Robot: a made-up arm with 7 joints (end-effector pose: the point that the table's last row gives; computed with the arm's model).
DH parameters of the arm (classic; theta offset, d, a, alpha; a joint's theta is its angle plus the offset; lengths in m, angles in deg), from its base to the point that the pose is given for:
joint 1: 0 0.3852 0 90
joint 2: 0 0.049 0 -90
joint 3: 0 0.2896 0.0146 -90
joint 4: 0 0.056 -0.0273 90
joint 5: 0 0.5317 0 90
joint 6: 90 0.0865 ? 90
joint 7: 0 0.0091 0 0
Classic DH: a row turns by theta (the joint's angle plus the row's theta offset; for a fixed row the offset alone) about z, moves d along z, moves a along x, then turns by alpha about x.
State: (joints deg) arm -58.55 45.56 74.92 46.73 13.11 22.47 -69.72
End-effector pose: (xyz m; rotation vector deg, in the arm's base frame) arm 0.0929 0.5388 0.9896 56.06 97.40 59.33
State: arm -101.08 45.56 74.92 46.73 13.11 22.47 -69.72
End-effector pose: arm 0.4327 0.3343 0.9896 83.08 66.82 30.69
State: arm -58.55 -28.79 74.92 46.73 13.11 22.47 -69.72
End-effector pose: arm 0.5532 -0.2138 0.9442 -116.92 -81.58 -97.22
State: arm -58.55 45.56 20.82 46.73 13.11 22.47 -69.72
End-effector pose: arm -0.0513 0.2272 1.1839 68.90 37.85 59.28
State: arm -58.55 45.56 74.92 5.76 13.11 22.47 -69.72
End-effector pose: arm -0.3216 0.5088 1.0372 16.94 85.36 88.32
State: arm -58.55 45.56 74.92 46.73 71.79 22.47 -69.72
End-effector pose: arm 0.1537 0.5556 0.9304 -63.98 -136.49 -88.97
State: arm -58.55 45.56 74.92 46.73 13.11 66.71 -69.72
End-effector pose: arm 0.0457 0.5198 0.9923 21.69 76.94 95.94
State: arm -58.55 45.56 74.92 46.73 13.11 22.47 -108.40
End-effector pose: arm 0.0929 0.5388 0.9896 19.65 105.15 33.35
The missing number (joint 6, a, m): 0.0671
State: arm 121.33 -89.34 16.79 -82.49 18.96 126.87 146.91
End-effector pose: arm 0.0455 0.3729 0.8419 41.68 17.92 97.73
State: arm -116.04 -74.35 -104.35 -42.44 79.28 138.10 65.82
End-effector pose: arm -0.0940 -0.7027 0.5126 56.45 -36.26 144.95
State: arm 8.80 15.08 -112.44 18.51 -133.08 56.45 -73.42
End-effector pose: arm -0.1011 -0.2594 1.2319 38.59 -28.35 -130.00
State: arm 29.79 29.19 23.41 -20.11 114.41 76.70 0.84
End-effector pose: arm -0.4080 -0.3014 1.0641 33.19 -46.99 -12.93
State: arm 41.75 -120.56 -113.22 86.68 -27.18 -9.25 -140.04
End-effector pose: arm 0.7374 -0.1396 0.4253 57.14 11.34 -161.04
